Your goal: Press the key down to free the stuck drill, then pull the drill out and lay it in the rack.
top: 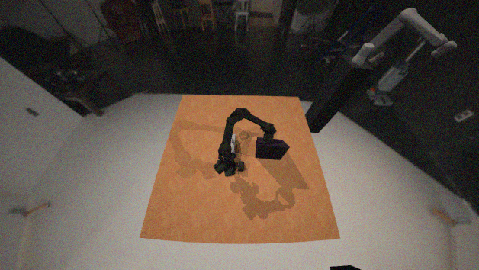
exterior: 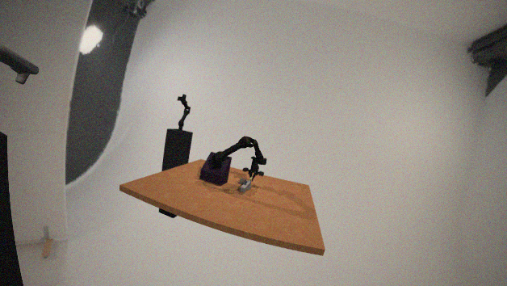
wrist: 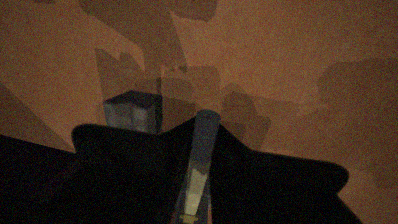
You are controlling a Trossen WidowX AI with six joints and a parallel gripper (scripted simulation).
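Now: the pale cylindrical drill 40 mm to the right of my gripper tip and 30 mm above it. The rest, counted from my gripper tip: grey rack (70 mm behind, 30 mm to the right, 20 mm below).
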